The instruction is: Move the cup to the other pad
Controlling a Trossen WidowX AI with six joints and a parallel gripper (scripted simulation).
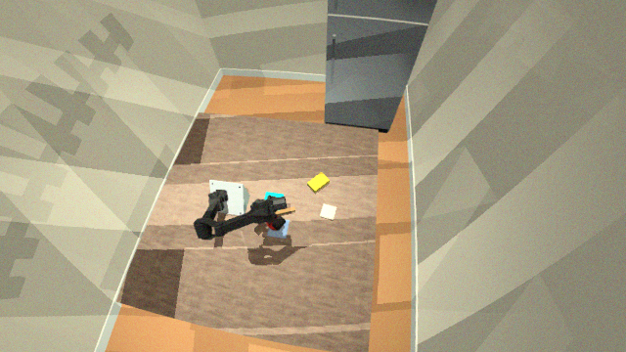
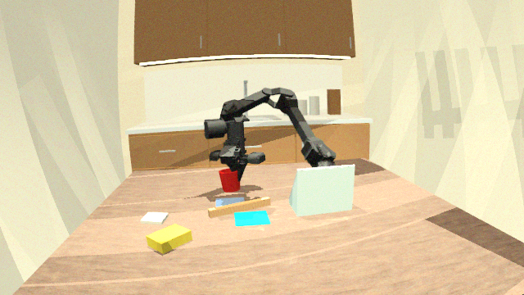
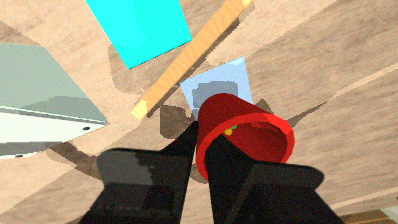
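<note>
Now: the cyan pad 14 cm to the left of my gripper tip, 9 cm below it and 2 cm behind it. Round my gripper tip: light blue pad 9 cm below, 3 cm ahead, 2 cm to the right; then wooden stick 8 cm below, 6 cm to the left; then red cup 3 cm ahead, 2 cm to the right.
</note>
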